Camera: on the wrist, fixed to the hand. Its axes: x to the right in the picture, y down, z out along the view.
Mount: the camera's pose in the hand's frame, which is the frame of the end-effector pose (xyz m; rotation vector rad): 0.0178 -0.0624 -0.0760 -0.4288 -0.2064 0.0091
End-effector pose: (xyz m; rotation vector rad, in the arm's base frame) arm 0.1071 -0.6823 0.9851 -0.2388 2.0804 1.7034
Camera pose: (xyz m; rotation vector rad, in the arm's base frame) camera 0.0992 -0.7672 0.9330 -0.1729 1.5584 2.0704
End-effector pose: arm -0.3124 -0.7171 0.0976 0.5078 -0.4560 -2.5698
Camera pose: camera -0.3186 -0.6914 0.0012 0.0888 0.0331 -2.6162
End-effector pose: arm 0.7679 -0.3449 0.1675 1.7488 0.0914 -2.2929
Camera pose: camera 0.8200 -0.2721 0.1231 1.2919 0.4937 -2.2231
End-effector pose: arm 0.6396 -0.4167 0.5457 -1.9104 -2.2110 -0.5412
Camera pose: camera 0.5674 -0.4361 0.6120 1.9262 1.9997 0.7791
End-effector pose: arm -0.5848 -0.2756 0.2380 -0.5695 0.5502 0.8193
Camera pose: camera -0.5427 -0.3509 0.1876 -0.8625 0.1852 0.9996
